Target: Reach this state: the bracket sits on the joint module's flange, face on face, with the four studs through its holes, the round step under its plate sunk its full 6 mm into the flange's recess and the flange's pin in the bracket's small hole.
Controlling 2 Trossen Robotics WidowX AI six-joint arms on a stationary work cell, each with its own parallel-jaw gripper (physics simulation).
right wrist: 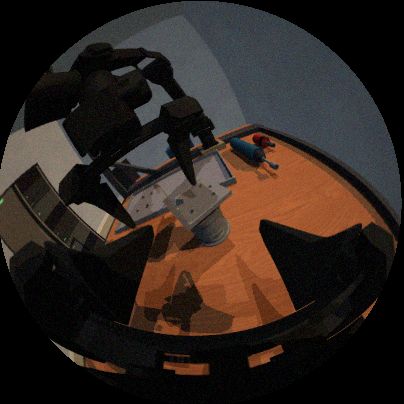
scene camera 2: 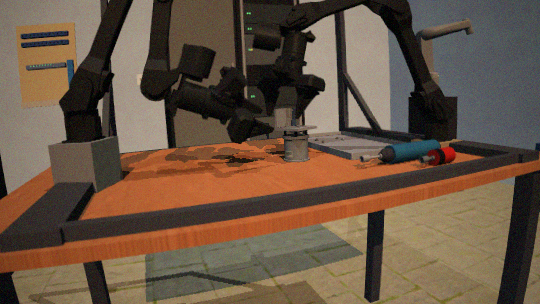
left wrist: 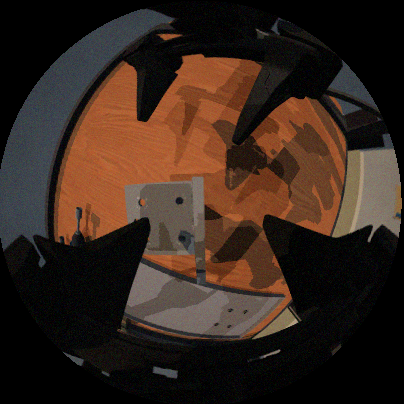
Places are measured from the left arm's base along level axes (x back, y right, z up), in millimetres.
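Pixels of known places: left gripper, between the fingertips: (right wrist: 163, 205) (scene camera 2: 282, 117) (left wrist: 207, 222); right gripper, between the fingertips: (right wrist: 207, 228) (scene camera 2: 267, 120) (left wrist: 176, 126); left arm's base, origin of its link: (right wrist: 209, 144) (scene camera 2: 436, 139) (left wrist: 110, 320); right arm's base, origin of its link: (scene camera 2: 84, 140).
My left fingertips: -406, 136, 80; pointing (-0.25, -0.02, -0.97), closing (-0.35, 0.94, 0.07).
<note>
For each thing: its top centre in the pictures, then the offset to it from my left fingertips, as dx, dy, dz. "*": a spot on its surface instead.
- joint module, centre of its top: (right wrist: 193, 201) (scene camera 2: 295, 129) +19, -30, -28
- grey tray, centre of its top: (left wrist: 196, 318) (scene camera 2: 345, 139) (right wrist: 163, 187) +248, +78, -86
- blue tool, a spot on its surface: (scene camera 2: 412, 151) * +204, -226, -78
- red tool, centre of its top: (scene camera 2: 436, 149) (right wrist: 262, 136) +221, -278, -68
The grey bracket (scene camera 2: 301, 127) (left wrist: 162, 220) (right wrist: 202, 202) lies plate down above the joint module (scene camera 2: 296, 150) (right wrist: 215, 231), its upright wall standing at one edge. In scene camera 2 a narrow gap with dark parts shows between plate and flange. In the left wrist view, orange table shows through one plate hole. The recess, pin and small hole's fit are hidden. My left gripper (left wrist: 207, 222) (right wrist: 163, 205) is open and empty, its fingertips on either side of the upright wall; contact cannot be told. My right gripper (left wrist: 176, 126) (right wrist: 207, 228) is open and empty, apart from the bracket.
A grey tray (scene camera 2: 340, 145) (left wrist: 175, 295) (right wrist: 150, 199) lies behind the module. A blue tool (scene camera 2: 412, 151) (right wrist: 245, 149) and a red tool (scene camera 2: 442, 156) (right wrist: 261, 140) lie at the right in scene camera 2. Dark rails (scene camera 2: 225, 206) edge the table.
</note>
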